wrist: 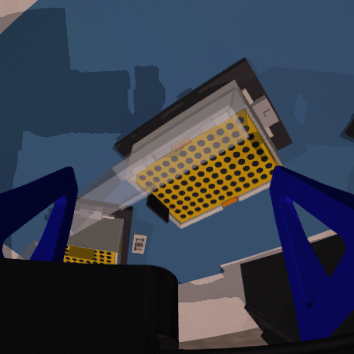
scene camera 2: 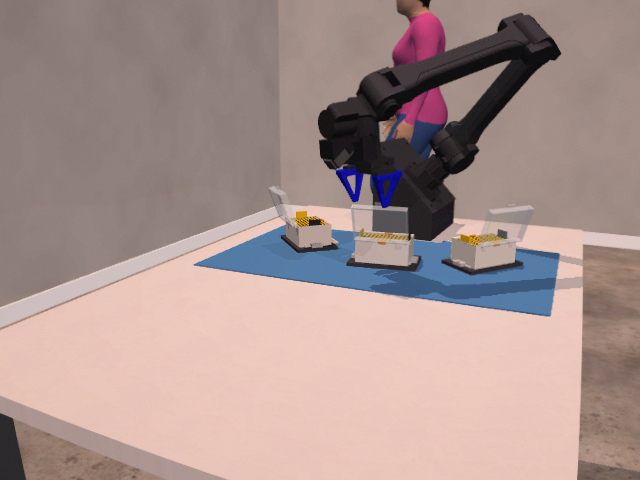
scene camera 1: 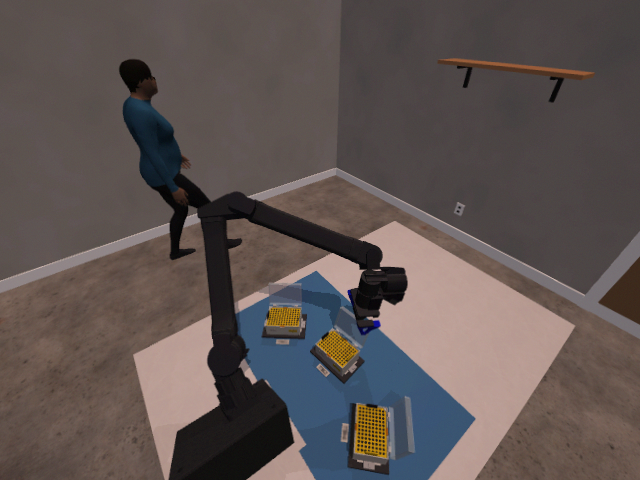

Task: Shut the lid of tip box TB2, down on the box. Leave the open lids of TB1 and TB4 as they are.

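Places are measured from the arm's base along level axes (x ahead, y left, z up), in centimetres.
Pixels of known places: gripper, fingertip midpoint: [wrist: 173, 176] [scene camera 2: 369, 204] [scene camera 1: 359, 321]; arm's base, origin of the base link: [scene camera 2: 420, 182] [scene camera 1: 241, 404].
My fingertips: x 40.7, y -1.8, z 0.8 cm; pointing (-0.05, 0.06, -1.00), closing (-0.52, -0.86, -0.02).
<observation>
Ahead of a thing's pixels: the offset from my fingertips to its top centre. "spot": to the spot under its first point. Level surfaces: height alone.
Tip box TB2 @[dx -7.7, dy +1.4, dz -7.4 cm] [scene camera 1: 337, 352] [scene camera 2: 383, 252] [wrist: 215, 170] is the middle box, with yellow tips inside. Its clear lid @[spot: dx -0.4, dy +3.7, dz -3.8 cm] [scene camera 1: 349, 321] [scene camera 2: 379, 221] [wrist: 117, 177] stands open and roughly upright. My gripper [scene camera 1: 360, 322] [scene camera 2: 370, 202] [wrist: 173, 176] is open and empty, pointing down, with its blue fingertips about at the height of the lid's top edge in the scene camera 2 view. Contact with the lid cannot be made out. TB1 @[dx -15.2, dy +22.0, dz -8.2 cm] [scene camera 1: 283, 320] [scene camera 2: 483, 253] [wrist: 94, 235] and TB4 [scene camera 1: 370, 431] [scene camera 2: 310, 235] have their lids open.
The boxes stand on dark bases on a blue mat @[dz -14.8 cm] [scene camera 1: 423, 403] [scene camera 2: 248, 258], on a pale table @[dz -15.1 cm] [scene camera 1: 465, 310] [scene camera 2: 258, 361]. TB1's lid @[spot: dx -9.7, dy +28.2, dz -5.1 cm] [scene camera 1: 285, 294] [scene camera 2: 509, 222] and TB4's lid @[spot: dx -11.9, dy -27.7, dz -3.9 cm] [scene camera 1: 404, 428] [scene camera 2: 279, 201] rise beside TB2. The arm's base [scene camera 1: 232, 439] [scene camera 2: 439, 211] is at the table's edge.
</observation>
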